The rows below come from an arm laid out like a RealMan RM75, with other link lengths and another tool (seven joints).
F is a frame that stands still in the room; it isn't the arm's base.
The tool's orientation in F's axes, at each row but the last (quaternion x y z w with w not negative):
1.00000 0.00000 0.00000 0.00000
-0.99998 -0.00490 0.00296 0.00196
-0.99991 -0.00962 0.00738 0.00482
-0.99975 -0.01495 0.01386 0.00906
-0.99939 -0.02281 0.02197 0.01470
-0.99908 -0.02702 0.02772 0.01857
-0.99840 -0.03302 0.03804 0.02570
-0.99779 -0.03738 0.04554 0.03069
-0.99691 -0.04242 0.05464 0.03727
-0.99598 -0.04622 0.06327 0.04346
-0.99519 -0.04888 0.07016 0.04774
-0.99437 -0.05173 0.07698 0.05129
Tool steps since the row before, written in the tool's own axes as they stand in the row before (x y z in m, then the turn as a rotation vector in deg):
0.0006 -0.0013 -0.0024 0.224 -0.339 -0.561
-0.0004 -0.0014 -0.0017 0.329 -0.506 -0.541
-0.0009 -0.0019 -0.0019 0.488 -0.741 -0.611
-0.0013 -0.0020 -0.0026 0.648 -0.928 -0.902
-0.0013 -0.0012 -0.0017 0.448 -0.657 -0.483
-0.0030 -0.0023 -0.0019 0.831 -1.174 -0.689
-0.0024 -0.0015 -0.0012 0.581 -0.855 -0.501
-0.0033 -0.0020 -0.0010 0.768 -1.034 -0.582
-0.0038 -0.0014 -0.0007 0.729 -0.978 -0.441
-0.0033 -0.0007 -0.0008 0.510 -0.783 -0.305
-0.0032 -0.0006 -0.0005 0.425 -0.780 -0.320
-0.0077 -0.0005 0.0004 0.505 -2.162 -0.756
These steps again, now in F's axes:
0.0006 0.0013 0.0024 0.224 0.339 0.561
-0.0004 0.0014 0.0017 0.327 0.507 0.541
-0.0009 0.0019 0.0019 0.483 0.744 0.611
-0.0013 0.0019 0.0027 0.645 0.931 0.901
-0.0013 0.0011 0.0018 0.439 0.663 0.483
-0.0030 0.0021 0.0021 0.805 1.193 0.688
-0.0024 0.0013 0.0015 0.562 0.867 0.502
-0.0033 0.0017 0.0014 0.743 1.055 0.577
-0.0038 0.0010 0.0012 0.693 1.006 0.437
-0.0032 0.0003 0.0013 0.476 0.802 0.312
-0.0031 0.0002 0.0010 0.394 0.789 0.337
-0.0077 -0.0003 0.0008 0.411 2.124 0.906

